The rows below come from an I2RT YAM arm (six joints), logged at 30 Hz.
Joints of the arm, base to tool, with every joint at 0 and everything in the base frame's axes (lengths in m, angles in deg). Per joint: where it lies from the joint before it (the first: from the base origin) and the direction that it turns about. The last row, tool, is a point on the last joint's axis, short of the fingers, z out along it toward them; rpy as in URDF.
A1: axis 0 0 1 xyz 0 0 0.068
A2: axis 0 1 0 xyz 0.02 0.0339 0.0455
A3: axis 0 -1 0 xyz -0.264 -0.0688 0
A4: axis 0 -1 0 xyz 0.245 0.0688 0.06
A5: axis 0 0 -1 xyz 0.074 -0.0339 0.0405
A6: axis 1 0 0 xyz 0.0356 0 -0.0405
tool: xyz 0 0 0 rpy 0 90 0
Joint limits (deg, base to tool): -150..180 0..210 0..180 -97..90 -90..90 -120..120
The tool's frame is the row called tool.
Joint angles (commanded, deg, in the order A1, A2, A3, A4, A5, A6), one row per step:
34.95, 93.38, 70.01, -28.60, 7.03, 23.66
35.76, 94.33, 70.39, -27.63, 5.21, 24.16
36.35, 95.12, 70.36, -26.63, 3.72, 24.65
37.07, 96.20, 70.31, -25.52, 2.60, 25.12
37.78, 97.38, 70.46, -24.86, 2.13, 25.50
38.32, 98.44, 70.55, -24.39, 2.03, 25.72
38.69, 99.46, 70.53, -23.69, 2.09, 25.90
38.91, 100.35, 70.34, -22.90, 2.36, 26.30
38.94, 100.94, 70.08, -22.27, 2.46, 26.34
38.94, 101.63, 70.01, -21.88, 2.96, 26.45
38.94, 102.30, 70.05, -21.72, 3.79, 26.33
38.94, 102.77, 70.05, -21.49, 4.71, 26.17
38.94, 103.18, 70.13, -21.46, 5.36, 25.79
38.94, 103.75, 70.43, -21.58, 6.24, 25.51
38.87, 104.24, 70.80, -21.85, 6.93, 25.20
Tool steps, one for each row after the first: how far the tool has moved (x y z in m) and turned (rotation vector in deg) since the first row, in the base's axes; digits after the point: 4 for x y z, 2 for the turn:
0.0003, 0.0077, -0.0024, 1.68, 0.64, 1.55
0.0002, 0.0134, -0.0061, 3.00, 1.32, 2.68
0.0003, 0.0199, -0.0115, 3.94, 2.02, 3.72
0.0004, 0.0261, -0.0170, 4.22, 2.69, 4.41
0.0007, 0.0308, -0.0224, 4.09, 3.23, 4.82
0.0015, 0.0345, -0.0280, 3.94, 3.54, 4.99
0.0025, 0.0370, -0.0336, 3.81, 3.77, 4.72
0.0034, 0.0379, -0.0379, 3.63, 3.91, 4.64
0.0048, 0.0386, -0.0422, 3.16, 3.99, 4.24
0.0062, 0.0391, -0.0459, 2.30, 3.91, 3.82
0.0074, 0.0393, -0.0486, 1.49, 3.60, 3.38
0.0084, 0.0395, -0.0507, 0.69, 3.41, 3.29
0.0099, 0.0401, -0.0528, -0.25, 3.21, 2.98
0.0115, 0.0402, -0.0543, -1.09, 3.10, 2.75

